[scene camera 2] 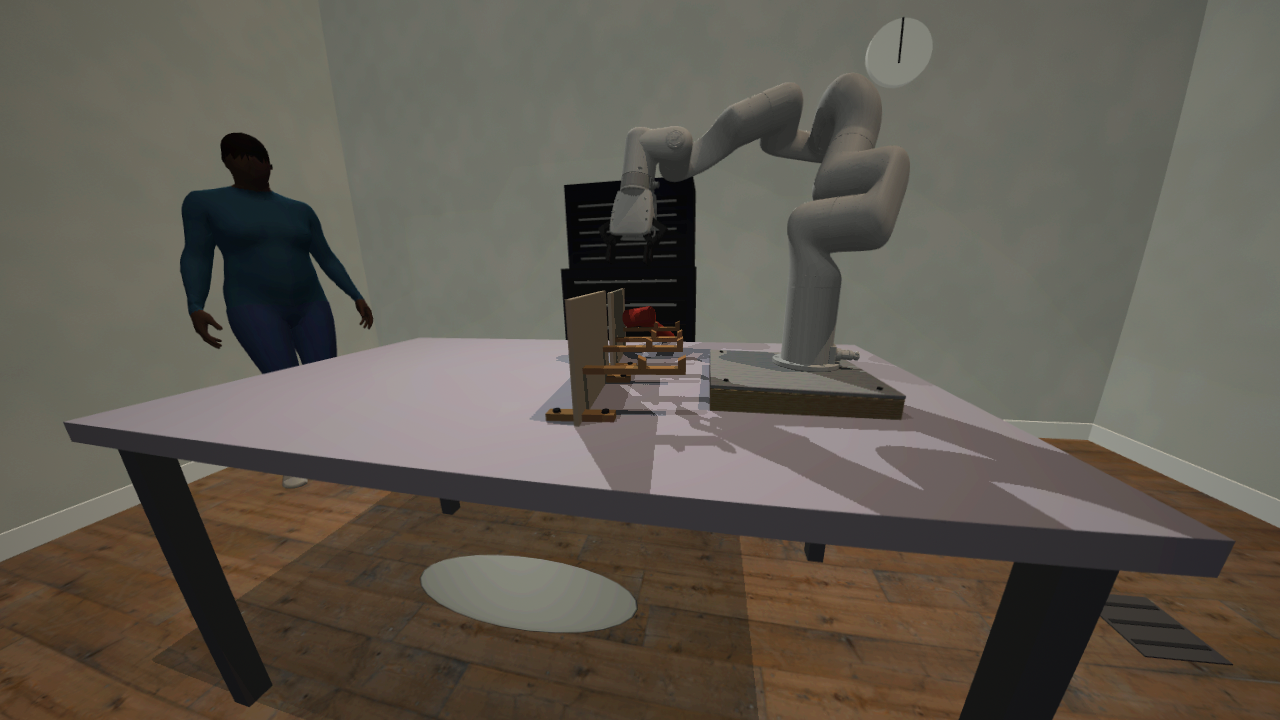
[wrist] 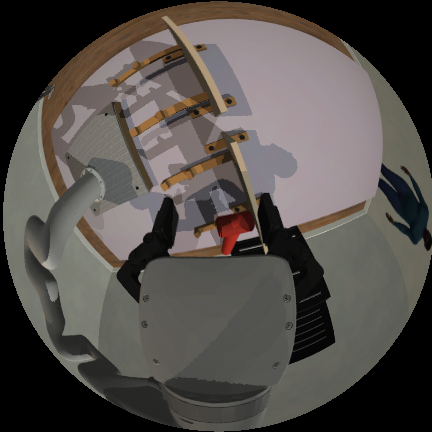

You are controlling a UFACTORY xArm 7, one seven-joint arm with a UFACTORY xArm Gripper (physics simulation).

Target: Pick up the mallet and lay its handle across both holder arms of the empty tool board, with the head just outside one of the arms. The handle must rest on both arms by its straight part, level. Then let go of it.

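Seen in the pictures: gripper, fingertip midpoint: [scene camera 2: 628, 264] [wrist: 216, 203]; arm's base at its link origin: [scene camera 2: 804, 363] [wrist: 92, 183].
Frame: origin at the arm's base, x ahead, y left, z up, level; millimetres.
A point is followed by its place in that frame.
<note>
The mallet [scene camera 2: 639, 317] {x 415, y -126, z 69 mm} [wrist: 235, 225] {x 426, y -138, z 89 mm} is red. Its thick head is beside the far tool board [scene camera 2: 616, 315] {x 435, y -22, z 86 mm} [wrist: 243, 171] {x 429, y 11, z 145 mm}, near that board's far arm. A narrower red part extends from the head toward the bottom of the wrist view. How the mallet is supported is unclear. The empty tool board [scene camera 2: 587, 349] {x 351, y 267, z 64 mm} [wrist: 198, 65] {x 382, y 165, z 152 mm} stands upright nearer scene camera 2. Its two notched wooden arms, one arm [scene camera 2: 662, 367] {x 222, y 261, z 42 mm} [wrist: 145, 62] {x 271, y 269, z 42 mm} and the other arm [wrist: 167, 112] {x 312, y 115, z 42 mm}, carry nothing. My gripper [scene camera 2: 629, 250] {x 388, y 4, z 208 mm} [wrist: 216, 203] {x 388, y 4, z 208 mm} is open and empty, above the far board and the mallet.
The robot's base plate [scene camera 2: 805, 402] {x 8, y 187, z -17 mm} [wrist: 107, 150] {x 116, y 78, z 4 mm} lies on the table [scene camera 2: 358, 402] {x 788, y 396, z -39 mm} [wrist: 310, 110] {x 677, y 144, z -39 mm}, facing the arm tips of both boards. A black tool cabinet [scene camera 2: 628, 300] [wrist: 312, 320] stands beyond the far table edge. A person [scene camera 2: 259, 241] [wrist: 407, 200] stands beside the table.
</note>
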